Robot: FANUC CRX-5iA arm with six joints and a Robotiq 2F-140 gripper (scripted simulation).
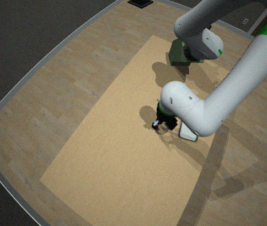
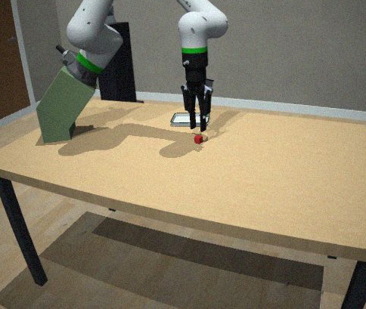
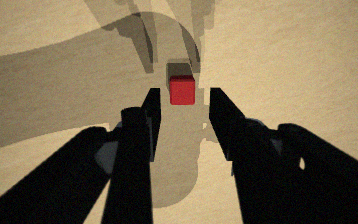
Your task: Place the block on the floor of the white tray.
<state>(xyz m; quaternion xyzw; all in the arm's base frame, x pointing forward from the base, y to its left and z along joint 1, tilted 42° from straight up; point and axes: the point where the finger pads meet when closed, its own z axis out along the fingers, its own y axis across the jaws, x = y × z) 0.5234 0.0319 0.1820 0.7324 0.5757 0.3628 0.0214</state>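
The red block lies 8 cm below my hand. The rest, counted from my hand: white tray (15 cm behind, 18 cm to the left, 8 cm below).
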